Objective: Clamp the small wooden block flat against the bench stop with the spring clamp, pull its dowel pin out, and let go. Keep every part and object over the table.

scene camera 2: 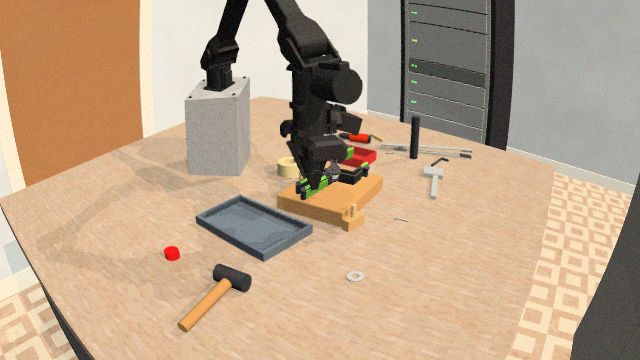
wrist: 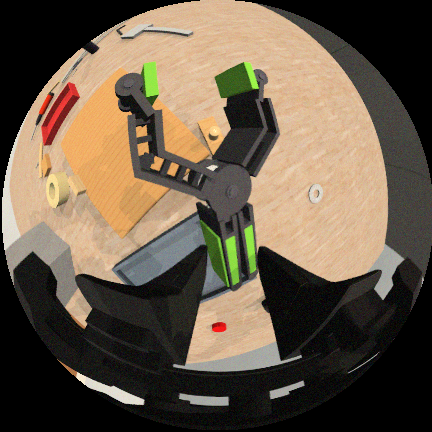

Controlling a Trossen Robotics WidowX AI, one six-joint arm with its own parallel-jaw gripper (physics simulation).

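Places are measured from the arm's base along level axes (x ahead, y left, z up), in millimetres.
Pixels of known places: gripper, fingertip midpoint: [scene camera 2: 311, 185] [wrist: 232, 251]; arm's base at its link origin: [scene camera 2: 219, 86].
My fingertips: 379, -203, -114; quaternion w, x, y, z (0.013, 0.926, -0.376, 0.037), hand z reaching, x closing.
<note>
Ahead of a thing's pixels: the offset from my fingertips to its middle, as dx, dy, dz. "*": to the spot under its first point.
My gripper [scene camera 2: 316, 184] [wrist: 232, 251] is shut on the spring clamp {+18, +35, +12} [scene camera 2: 334, 172] [wrist: 230, 189], squeezing its green-lined handles together. The clamp's jaws with green pads are spread apart. The clamp is held above the large wooden bench stop {* +7, +132, -71} [scene camera 2: 345, 194] [wrist: 110, 165]. The small wooden block {+52, +71, -92} [scene camera 2: 354, 222] [wrist: 204, 126] stands at the bench stop's near corner in the scene view, outside the jaws; whether their faces touch is unclear. The dowel pin {+52, +71, -75} [scene camera 2: 353, 210] [wrist: 214, 132] stands upright in the block.
A blue-grey tray {-115, -32, -94} [scene camera 2: 230, 240] lies left of the bench stop. A mallet {* -25, -216, -76} [scene camera 2: 231, 278], red cap {-184, -203, -97} [scene camera 2: 172, 253] [wrist: 219, 327] and washer {+124, -81, -102} [scene camera 2: 355, 276] [wrist: 315, 193] lie nearer the camera. A red bin {-95, +387, -91} [scene camera 2: 369, 157] [wrist: 62, 112], black cylinder {+56, +493, -43} [scene camera 2: 414, 137] and grey T-shaped tool {+150, +344, -98} [scene camera 2: 433, 173] are farther back.
</note>
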